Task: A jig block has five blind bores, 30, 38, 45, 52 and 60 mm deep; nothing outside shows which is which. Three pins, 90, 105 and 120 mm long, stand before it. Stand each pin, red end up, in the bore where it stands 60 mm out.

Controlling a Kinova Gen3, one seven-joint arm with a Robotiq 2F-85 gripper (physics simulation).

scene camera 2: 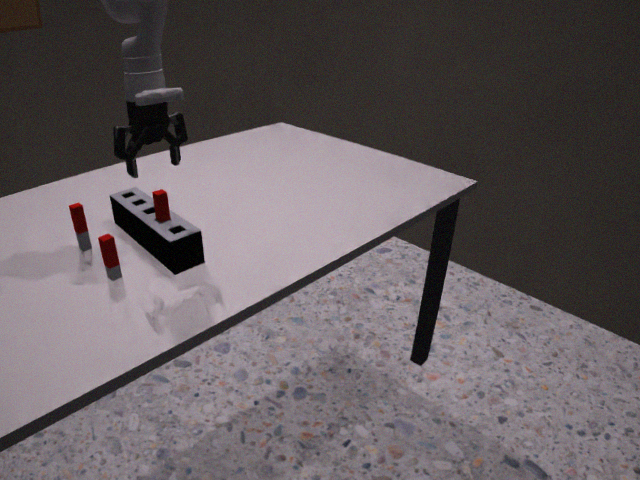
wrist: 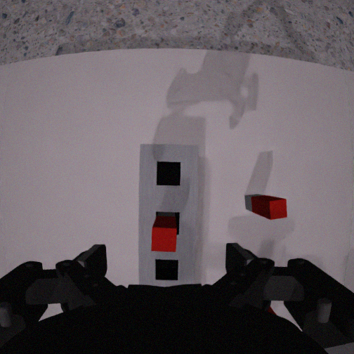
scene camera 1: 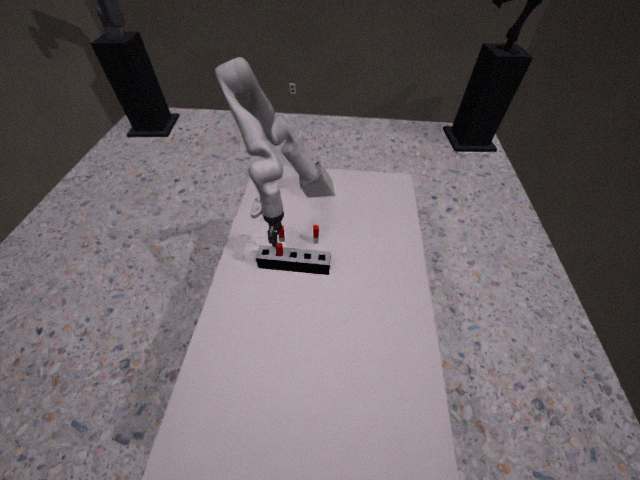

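Note:
The jig block has a grey top and black sides. One pin stands red end up in the second bore from the left in scene camera 1; red shows down to the block top. The other four bores look empty. A second pin and a third pin stand red end up on the table beside the block, grey below. My gripper is open and empty above the block. Bore depths are hidden.
The white table carries the block and pins. Its edge shows in scene camera 2, near the block's end. Two dark pedestals stand on the floor at the back.

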